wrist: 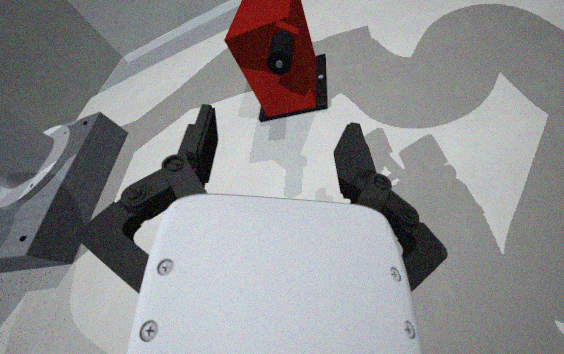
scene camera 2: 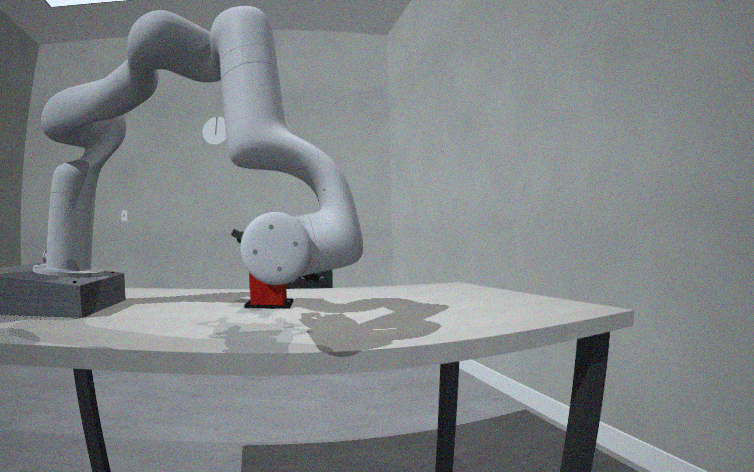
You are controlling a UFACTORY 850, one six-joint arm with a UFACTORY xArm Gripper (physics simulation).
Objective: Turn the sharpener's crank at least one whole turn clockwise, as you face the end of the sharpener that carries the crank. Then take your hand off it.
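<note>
The red sharpener [scene camera 2: 268, 292] [wrist: 274, 95] stands upright on its black base on the table. In the wrist view its crank's black cylindrical handle [wrist: 281, 52] points toward the camera, in front of the red end face; the crank arm behind it is hard to make out. My gripper [wrist: 280, 130] is wide open and empty, its two dark fingers spread apart and back from the handle, touching neither it nor the sharpener. In scene camera 2 the round white wrist hides the sharpener's upper part and most of the gripper; a small dark part sticks out at the wrist's left.
The pale table [scene camera 2: 500, 314] carries the arm's grey base block [scene camera 2: 38, 292] [wrist: 75, 200] at the left. A dark object [scene camera 2: 321, 278] shows partly behind the wrist, to the right of the sharpener. Shadows of the arm lie across the table top.
</note>
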